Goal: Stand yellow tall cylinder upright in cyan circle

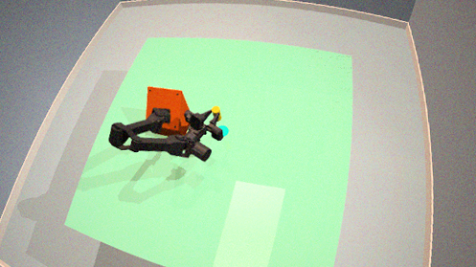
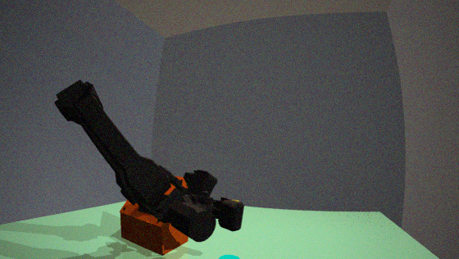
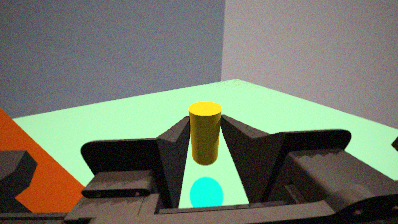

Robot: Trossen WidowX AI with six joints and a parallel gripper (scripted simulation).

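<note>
My gripper tip is 16 cm above the cyan circle. From my gripper tip the other things lie so: yellow tall cylinder: 2 cm below.
</note>
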